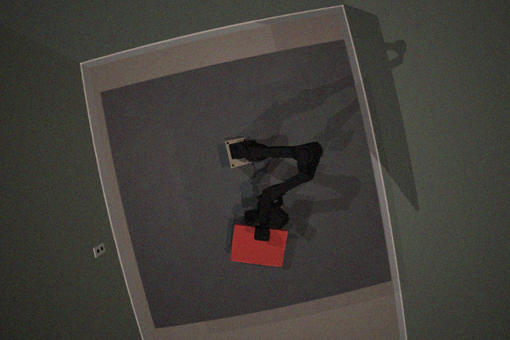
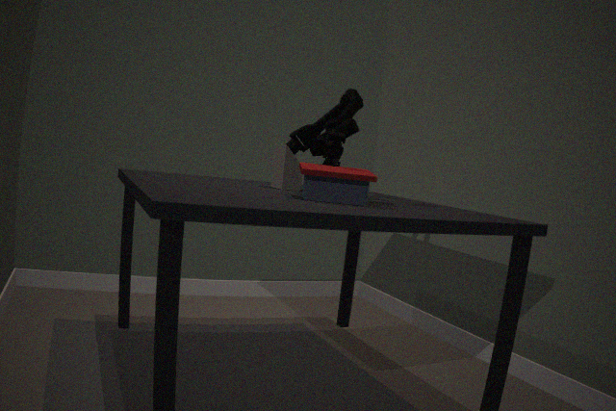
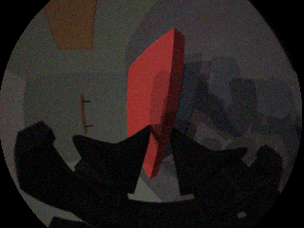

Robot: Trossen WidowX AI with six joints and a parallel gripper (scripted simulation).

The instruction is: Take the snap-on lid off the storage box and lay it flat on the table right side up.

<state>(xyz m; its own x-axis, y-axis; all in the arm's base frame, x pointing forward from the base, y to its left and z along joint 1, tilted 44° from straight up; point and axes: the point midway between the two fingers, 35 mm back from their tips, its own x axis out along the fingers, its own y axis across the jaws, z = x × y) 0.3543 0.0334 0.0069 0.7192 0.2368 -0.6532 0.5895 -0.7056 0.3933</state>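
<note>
My gripper tip is now 70 mm short of the lid and 30 mm to the left of it. The rest, counted from my gripper tip: grey-blue storage box: 70 mm ahead, 60 mm below, 30 mm to the right.
</note>
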